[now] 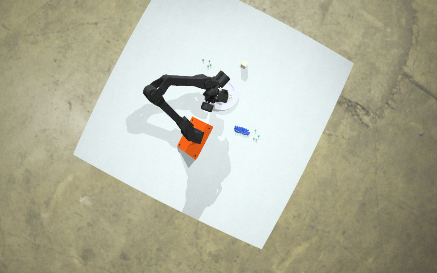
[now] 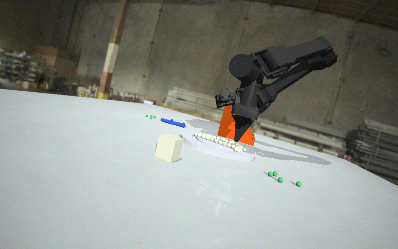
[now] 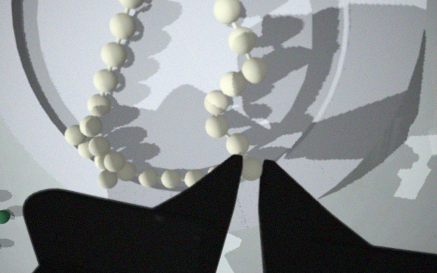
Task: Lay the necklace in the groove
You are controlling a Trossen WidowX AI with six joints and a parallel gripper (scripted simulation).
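Now: the round bead board 40 mm to the right of my gripper tip, 40 mm ahead of it and 10 mm below it. Also, from my gripper tip: cream cube: 240 mm ahead, 110 mm to the right.
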